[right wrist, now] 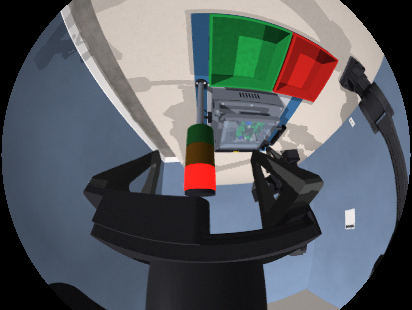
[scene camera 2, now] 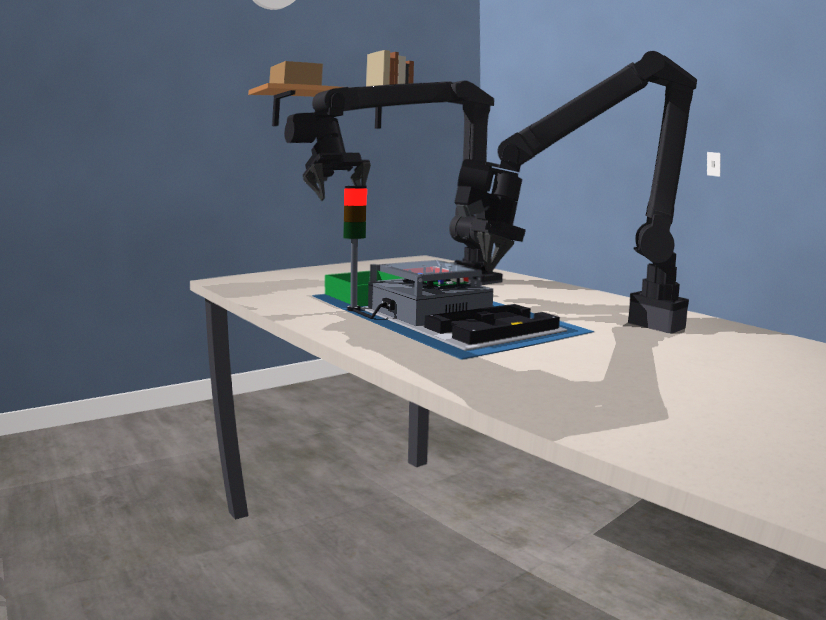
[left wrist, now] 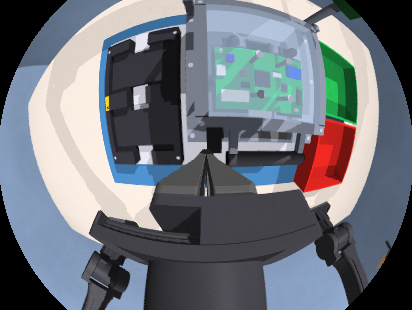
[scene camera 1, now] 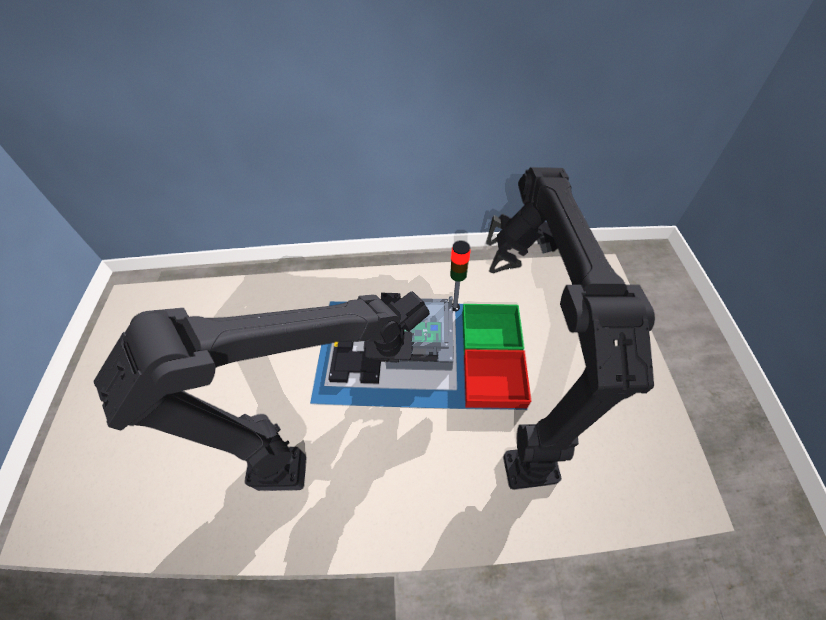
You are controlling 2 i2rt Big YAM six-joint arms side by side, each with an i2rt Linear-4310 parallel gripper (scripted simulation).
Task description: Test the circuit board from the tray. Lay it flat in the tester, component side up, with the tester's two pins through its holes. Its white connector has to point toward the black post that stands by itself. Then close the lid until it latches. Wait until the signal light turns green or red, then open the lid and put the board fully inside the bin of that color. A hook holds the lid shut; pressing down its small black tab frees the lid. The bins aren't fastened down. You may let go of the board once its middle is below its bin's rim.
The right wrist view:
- my right gripper: 205, 154
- red bin: 306, 69
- green bin: 247, 53
